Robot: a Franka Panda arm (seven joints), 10 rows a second.
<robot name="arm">
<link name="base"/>
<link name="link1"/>
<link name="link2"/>
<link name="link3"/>
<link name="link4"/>
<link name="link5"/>
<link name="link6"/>
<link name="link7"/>
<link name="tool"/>
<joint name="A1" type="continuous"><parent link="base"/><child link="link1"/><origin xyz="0 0 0.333"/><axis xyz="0 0 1"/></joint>
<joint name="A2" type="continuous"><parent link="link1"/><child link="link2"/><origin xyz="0 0 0" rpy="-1.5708 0 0"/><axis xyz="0 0 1"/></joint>
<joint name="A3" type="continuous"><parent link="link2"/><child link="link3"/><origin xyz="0 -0.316 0" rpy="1.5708 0 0"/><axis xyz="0 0 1"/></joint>
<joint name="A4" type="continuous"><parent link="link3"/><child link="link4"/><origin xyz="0.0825 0 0" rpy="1.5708 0 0"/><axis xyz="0 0 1"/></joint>
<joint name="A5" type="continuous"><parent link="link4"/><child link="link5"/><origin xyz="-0.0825 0.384 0" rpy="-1.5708 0 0"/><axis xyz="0 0 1"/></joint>
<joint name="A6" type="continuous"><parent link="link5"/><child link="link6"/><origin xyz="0 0 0" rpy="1.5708 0 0"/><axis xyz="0 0 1"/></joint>
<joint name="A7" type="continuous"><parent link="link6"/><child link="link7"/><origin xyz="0.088 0 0" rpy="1.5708 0 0"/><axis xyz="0 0 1"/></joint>
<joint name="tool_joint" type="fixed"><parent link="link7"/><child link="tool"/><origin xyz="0 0 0.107"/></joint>
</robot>
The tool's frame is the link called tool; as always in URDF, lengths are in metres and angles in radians. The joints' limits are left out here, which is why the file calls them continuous.
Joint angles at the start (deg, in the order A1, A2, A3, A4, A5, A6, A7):
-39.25, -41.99, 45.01, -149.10, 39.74, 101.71, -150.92
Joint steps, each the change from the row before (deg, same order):
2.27, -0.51, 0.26, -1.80, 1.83, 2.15, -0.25
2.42, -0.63, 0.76, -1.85, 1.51, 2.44, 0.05
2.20, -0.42, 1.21, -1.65, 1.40, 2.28, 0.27
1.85, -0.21, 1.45, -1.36, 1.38, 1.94, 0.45
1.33, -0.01, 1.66, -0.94, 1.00, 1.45, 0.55
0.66, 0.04, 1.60, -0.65, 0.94, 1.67, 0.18
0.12, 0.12, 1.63, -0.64, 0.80, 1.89, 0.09
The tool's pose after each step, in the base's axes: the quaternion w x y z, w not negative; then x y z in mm. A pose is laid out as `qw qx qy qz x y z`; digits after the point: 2 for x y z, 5 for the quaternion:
0.10066 -0.39368 -0.91114 -0.06856 345.05 92.04 390.29
0.09085 -0.38509 -0.91574 -0.06984 338.23 103.34 380.78
0.08315 -0.37678 -0.92005 -0.06802 331.22 115.14 370.33
0.07815 -0.37014 -0.92338 -0.06533 324.48 126.43 360.00
0.07567 -0.36405 -0.92639 -0.05959 318.57 136.70 350.44
0.06906 -0.35933 -0.92897 -0.05585 315.41 143.70 343.11
0.06054 -0.35772 -0.93043 -0.05165 313.73 147.29 335.81

